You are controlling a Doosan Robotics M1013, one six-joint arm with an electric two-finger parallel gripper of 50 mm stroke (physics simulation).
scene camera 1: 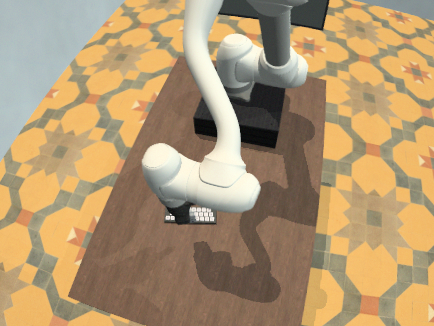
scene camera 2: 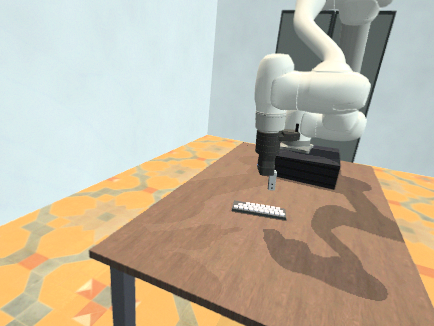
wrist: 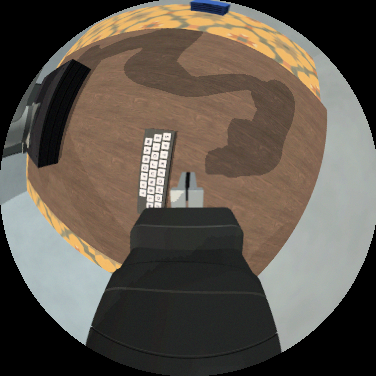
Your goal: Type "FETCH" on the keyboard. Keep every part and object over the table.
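Where they show: gripper, fingertip midpoint: (scene camera 1: 193, 220) (scene camera 2: 271, 189) (wrist: 187, 180); arm's base at its link origin: (scene camera 1: 234, 86) (scene camera 2: 294, 147) (wrist: 30, 122).
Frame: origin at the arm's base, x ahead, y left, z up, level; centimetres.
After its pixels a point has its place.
Observation:
A small dark keyboard (scene camera 1: 205, 215) {x 62.2, y 6.9, z -9.2 cm} (scene camera 2: 259, 209) {x 64.2, y 1.6, z -9.4 cm} (wrist: 154, 170) {x 63.6, y 2.3, z -9.1 cm} with rows of white keys lies flat on the brown table (scene camera 1: 135, 250) {x 84.2, y -13.7, z -10.8 cm} (scene camera 2: 200, 240) {x 91.1, y -8.2, z -10.8 cm} (wrist: 110, 120) {x 46.4, y 8.6, z -10.8 cm}. In scene camera 1 the arm's wrist hides part of its keys. My gripper (scene camera 2: 272, 189) {x 70.2, y 5.8, z 2.5 cm} (wrist: 187, 180) {x 70.2, y 5.8, z 2.5 cm} is shut, with nothing between its fingers. It hangs above the table, pointing down, and its tips are clear of the keyboard. In the wrist view the fingertips show just right of the keyboard, beside its lower half, and the gripper body hides the keyboard's lower end. The fingertips are hidden in scene camera 1.
The black ribbed base block (scene camera 1: 237, 132) (scene camera 2: 307, 170) {x 22.8, y 11.5, z -4.0 cm} (wrist: 62, 115) {x 23.3, y 5.9, z -8.1 cm} stands on the table under the arm's base. The arm's shadow falls across the table beside the keyboard. A blue object (wrist: 210, 7) is beyond the table's far edge in the wrist view.

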